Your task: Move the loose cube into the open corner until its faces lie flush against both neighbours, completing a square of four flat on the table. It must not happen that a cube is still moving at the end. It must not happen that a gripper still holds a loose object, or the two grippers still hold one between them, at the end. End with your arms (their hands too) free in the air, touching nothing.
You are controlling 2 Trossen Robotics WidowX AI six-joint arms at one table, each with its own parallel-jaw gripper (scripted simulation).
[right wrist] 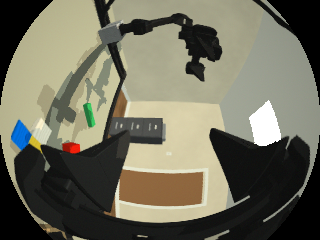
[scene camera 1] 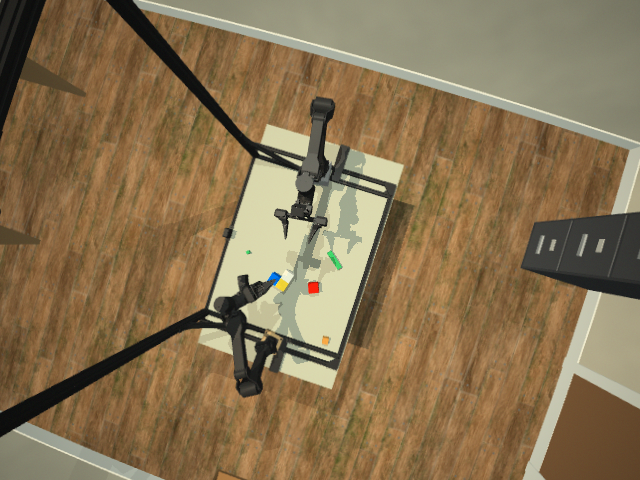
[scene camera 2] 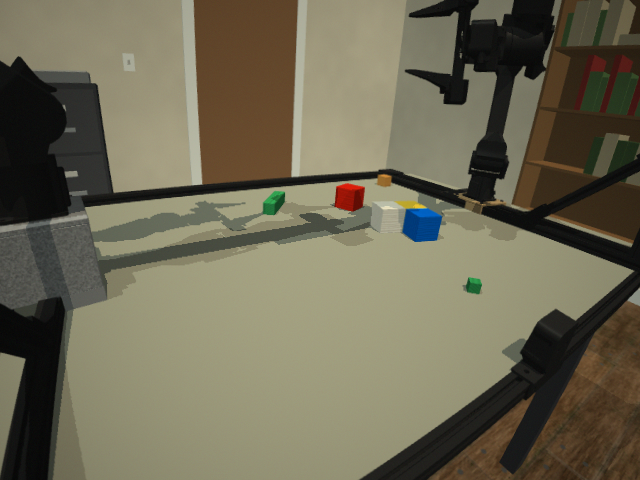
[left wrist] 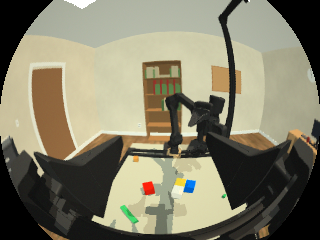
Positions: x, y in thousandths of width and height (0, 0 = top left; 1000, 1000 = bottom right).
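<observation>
My left gripper (scene camera 1: 463, 503) is visible to me, and the wrist views show that gripper as well: the left gripper (left wrist: 514, 581), and again the left gripper (right wrist: 648, 298). I also see my right gripper (scene camera 2: 637, 91). My wrist views show the right gripper (right wrist: 536, 560) too, with the same right gripper (left wrist: 589, 581) visible from my other wrist.
</observation>
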